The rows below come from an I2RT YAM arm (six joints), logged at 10 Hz.
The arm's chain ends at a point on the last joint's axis. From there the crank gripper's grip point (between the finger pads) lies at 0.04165 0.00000 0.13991 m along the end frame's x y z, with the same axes.
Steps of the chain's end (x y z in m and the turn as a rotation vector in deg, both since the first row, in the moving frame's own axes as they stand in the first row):
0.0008 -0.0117 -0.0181 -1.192 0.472 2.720
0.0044 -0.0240 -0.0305 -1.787 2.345 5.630
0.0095 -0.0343 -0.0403 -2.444 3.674 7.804
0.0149 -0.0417 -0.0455 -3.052 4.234 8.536
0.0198 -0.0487 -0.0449 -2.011 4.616 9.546
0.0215 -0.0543 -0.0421 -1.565 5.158 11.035
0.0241 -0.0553 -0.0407 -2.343 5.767 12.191
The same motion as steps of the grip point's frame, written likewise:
0.0018 -0.0068 -0.0185 -1.192 0.472 2.720
0.0097 -0.0153 -0.0324 -1.787 2.345 5.630
0.0176 -0.0222 -0.0435 -2.444 3.674 7.804
0.0241 -0.0274 -0.0493 -3.052 4.234 8.536
0.0299 -0.0360 -0.0489 -2.011 4.616 9.546
0.0327 -0.0414 -0.0465 -1.565 5.158 11.035
0.0363 -0.0394 -0.0459 -2.343 5.767 12.191

